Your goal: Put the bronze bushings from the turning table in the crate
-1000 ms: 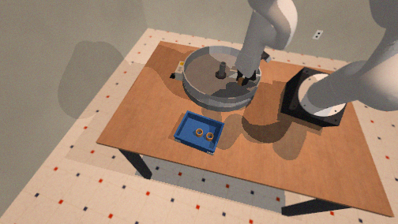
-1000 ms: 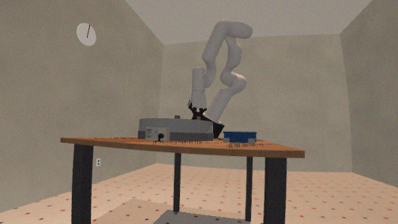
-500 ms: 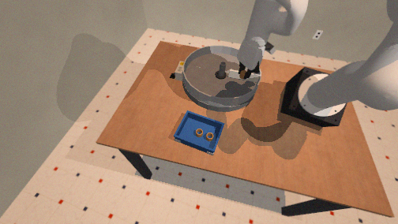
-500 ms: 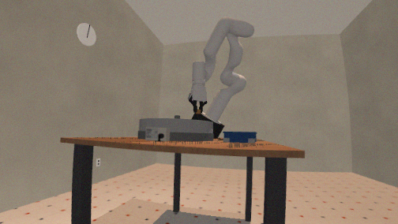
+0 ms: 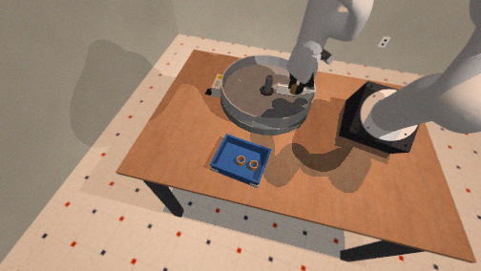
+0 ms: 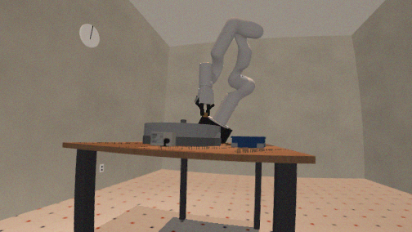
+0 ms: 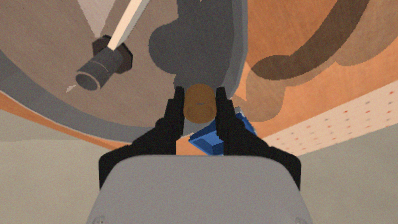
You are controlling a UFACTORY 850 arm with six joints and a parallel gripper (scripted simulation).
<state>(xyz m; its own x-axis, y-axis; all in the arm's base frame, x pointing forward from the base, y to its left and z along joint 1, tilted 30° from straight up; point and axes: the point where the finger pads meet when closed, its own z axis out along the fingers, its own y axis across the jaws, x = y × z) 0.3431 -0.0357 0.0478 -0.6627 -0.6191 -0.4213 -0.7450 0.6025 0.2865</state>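
My gripper is now 27 cm to the right of the blue crate, 17 cm above it and 13 cm short of it. The rest, counted from my hand: grey turning table: 14 cm below, 11 cm ahead, 9 cm to the right.
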